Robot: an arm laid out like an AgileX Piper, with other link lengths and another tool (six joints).
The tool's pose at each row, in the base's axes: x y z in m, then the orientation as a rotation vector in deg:
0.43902, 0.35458, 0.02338, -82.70, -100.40, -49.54
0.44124, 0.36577, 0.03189, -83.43, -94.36, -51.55
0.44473, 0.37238, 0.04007, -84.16, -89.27, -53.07
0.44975, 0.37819, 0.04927, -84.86, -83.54, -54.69
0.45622, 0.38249, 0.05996, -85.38, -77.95, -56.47
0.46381, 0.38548, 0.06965, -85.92, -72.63, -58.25
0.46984, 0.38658, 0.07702, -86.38, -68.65, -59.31
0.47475, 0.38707, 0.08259, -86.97, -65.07, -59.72
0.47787, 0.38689, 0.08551, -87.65, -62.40, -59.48
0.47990, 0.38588, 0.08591, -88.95, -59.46, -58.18
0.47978, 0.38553, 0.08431, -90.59, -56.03, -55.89
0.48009, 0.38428, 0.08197, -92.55, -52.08, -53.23
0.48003, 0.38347, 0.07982, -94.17, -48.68, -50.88
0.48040, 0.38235, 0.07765, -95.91, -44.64, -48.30
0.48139, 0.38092, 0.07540, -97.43, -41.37, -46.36
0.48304, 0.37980, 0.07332, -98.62, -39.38, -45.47
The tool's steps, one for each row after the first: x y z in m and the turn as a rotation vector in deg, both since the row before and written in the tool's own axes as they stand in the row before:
0.01269, 0.00448, 0.00462, -1.50, 3.95, 3.27
0.01004, 0.00439, 0.00164, -1.35, 3.16, 2.85
0.01069, 0.00531, 0.00104, -1.54, 3.55, 3.19
0.01176, 0.00602, -0.00015, -1.68, 3.55, 2.96
0.01079, 0.00664, -0.00018, -1.82, 3.33, 2.75
0.00816, 0.00498, -0.00062, -1.32, 2.34, 2.18
0.00631, 0.00392, -0.00044, -1.05, 1.80, 2.26
0.00343, 0.00251, -0.00047, -0.66, 1.00, 2.01
0.00072, 0.00202, -0.00084, -0.56, 0.39, 2.84
-0.00160, 0.00037, -0.00007, -0.38, 0.04, 3.74
-0.00222, 0.00127, -0.00076, -0.58, -0.06, 4.31
-0.00206, 0.00095, -0.00040, -0.50, -0.09, 3.72
-0.00183, 0.00153, -0.00063, -0.66, 0.04, 4.27
-0.00147, 0.00230, -0.00080, -0.77, 0.02, 3.37
-0.00079, 0.00274, -0.00040, -0.85, 0.03, 1.90

